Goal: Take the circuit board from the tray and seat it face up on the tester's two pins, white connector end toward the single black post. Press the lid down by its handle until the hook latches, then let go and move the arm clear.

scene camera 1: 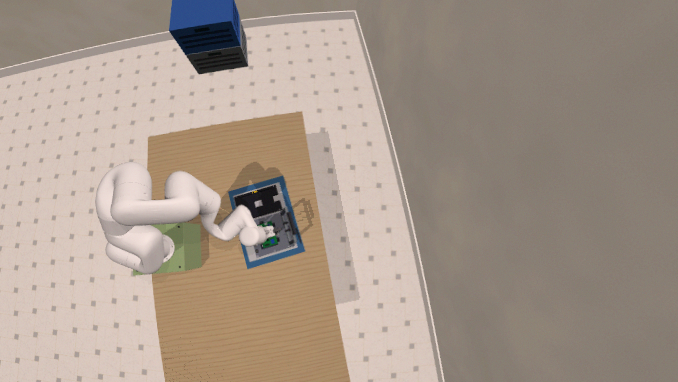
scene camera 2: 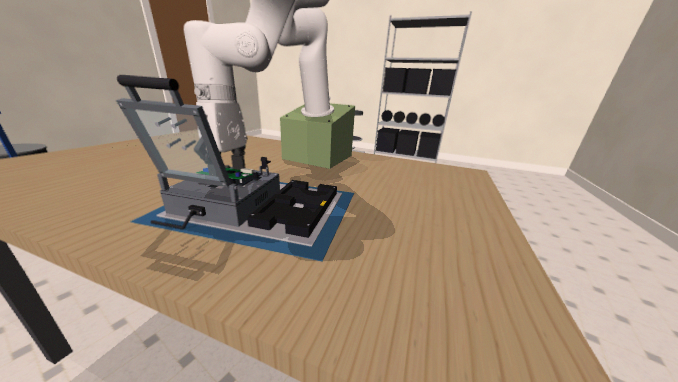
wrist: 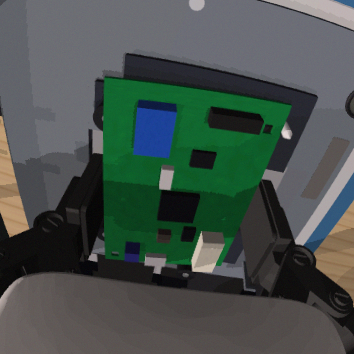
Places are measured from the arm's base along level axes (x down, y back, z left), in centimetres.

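Pixels of known places: gripper, fingertip midpoint: (scene camera 2: pixel 229 175) (wrist: pixel 178 188); arm's base at its link origin: (scene camera 2: pixel 317 111).
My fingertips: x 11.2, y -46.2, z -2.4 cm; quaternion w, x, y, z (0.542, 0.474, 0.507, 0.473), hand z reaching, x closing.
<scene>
Ahead of a thing's pixels: the offset from my fingertips to its middle. "spot": to the spot under its first point. Level surfaces: height alone.
My gripper (scene camera 1: pixel 270 231) (scene camera 2: pixel 239 159) (wrist: pixel 178 188) is shut on the green circuit board @(dx -1.2, dy +0.1, dz -0.1 cm) (scene camera 1: pixel 270 242) (scene camera 2: pixel 245 176) (wrist: pixel 210 182) by its long sides, face up, low over the tester (scene camera 1: pixel 260 251) (scene camera 2: pixel 175 200) (wrist: pixel 60 95). The white connector @(dx -1.0, dy +2.6, dz +3.2 cm) (wrist: pixel 207 251) is at the near end in the wrist view. A dark nest edge shows past the board's far end, and a white pin @(dx -0.8, dy +3.4, dz -4.8 cm) (wrist: pixel 286 131) shows beside its right edge. Whether the board rests on the pins cannot be told. The clear lid (scene camera 2: pixel 142 140) stands open, with its black handle @(dx -19.7, dy -14.0, dz +1.0 cm) (scene camera 2: pixel 147 82) on top. The hook @(spot: dx -1.7, dy +6.8, dz +5.1 cm) (scene camera 2: pixel 264 164) stands upright.
The black tray @(spot: dx +5.2, dy -2.7, dz +13.8 cm) (scene camera 1: pixel 270 206) (scene camera 2: pixel 280 212) lies beside the tester, without a board. Both are on a blue-edged mat @(dx +6.8 cm) (scene camera 1: pixel 275 261) (scene camera 2: pixel 330 240). A cable @(spot: dx +5.1, dy -13.1, dz +0.5 cm) (scene camera 2: pixel 186 221) leaves the tester's side. The green arm base (scene camera 1: pixel 192 250) (scene camera 2: pixel 320 140) stands behind.
</scene>
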